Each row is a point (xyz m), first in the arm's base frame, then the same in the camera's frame.
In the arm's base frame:
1: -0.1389 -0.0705 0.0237
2: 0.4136 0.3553 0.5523
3: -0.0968 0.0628 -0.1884
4: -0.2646 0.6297 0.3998
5: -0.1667 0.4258 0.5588
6: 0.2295 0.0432 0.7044
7: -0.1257 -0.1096 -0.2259
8: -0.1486 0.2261 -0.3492
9: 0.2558 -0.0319 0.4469
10: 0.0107 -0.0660 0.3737
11: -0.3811 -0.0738 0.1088
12: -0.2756 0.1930 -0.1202
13: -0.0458 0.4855 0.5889
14: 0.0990 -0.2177 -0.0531
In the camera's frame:
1: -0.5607 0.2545 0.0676
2: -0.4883 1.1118 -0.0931
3: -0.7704 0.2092 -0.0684
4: -0.9614 0.8540 0.4248
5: -0.6875 0.8877 0.4088
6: -0.2009 0.9473 0.1185
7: -0.6576 0.0708 -0.0768
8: -1.0008 0.1722 -0.0957
9: -0.2695 0.7435 -0.0440
10: -0.3419 0.5609 0.1235
11: -0.5738 0.1972 0.3176
12: -0.8848 0.2474 0.1291
13: -0.6897 0.9986 0.3264
14: -0.4223 0.2281 -0.1859

